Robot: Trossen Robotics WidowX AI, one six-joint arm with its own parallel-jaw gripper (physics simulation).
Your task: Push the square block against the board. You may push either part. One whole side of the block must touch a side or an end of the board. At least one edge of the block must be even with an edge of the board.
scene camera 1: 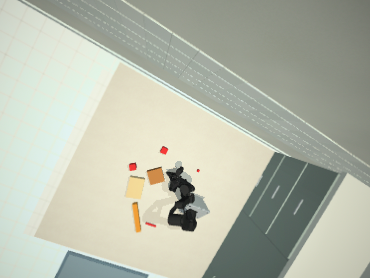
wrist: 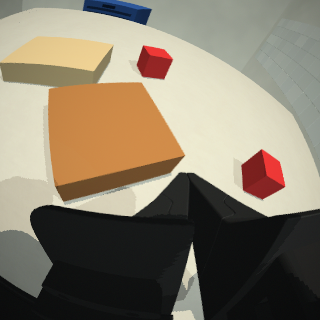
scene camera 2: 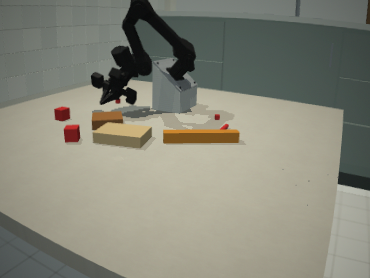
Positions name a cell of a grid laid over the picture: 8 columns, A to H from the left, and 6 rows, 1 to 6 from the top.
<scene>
My gripper (scene camera 2: C3) is shut and holds nothing. Also in view: a square brown block (wrist: C3). The table carries a long orange board (scene camera 2: E3).
My gripper is seen too in the wrist view (wrist: E4). The wrist view misses the long orange board: it is out of frame.
</scene>
